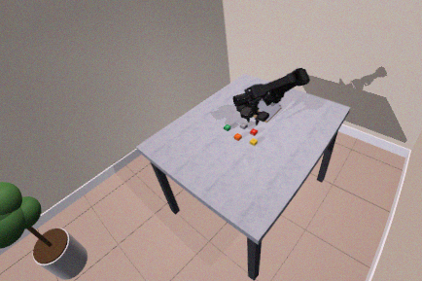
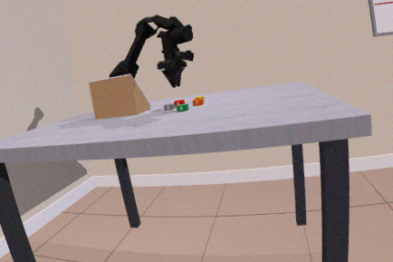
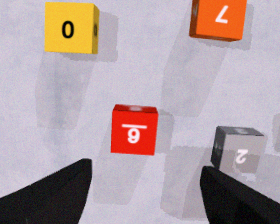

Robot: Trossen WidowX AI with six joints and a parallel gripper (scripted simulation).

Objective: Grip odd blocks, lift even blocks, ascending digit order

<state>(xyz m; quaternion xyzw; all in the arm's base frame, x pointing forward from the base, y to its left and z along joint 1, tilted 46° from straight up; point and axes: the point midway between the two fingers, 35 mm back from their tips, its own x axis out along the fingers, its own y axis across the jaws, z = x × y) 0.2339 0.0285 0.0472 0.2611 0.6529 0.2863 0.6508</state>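
Now: the red block 6 cm below my gripper tip and 1 cm to the left of it. From my gripper tip the other things lie so: orange block (9 cm ahead, 6 cm below, 4 cm to the right); then grey block (8 cm to the right, 6 cm below, 1 cm behind); then yellow block (7 cm ahead, 6 cm to the left, 6 cm below).
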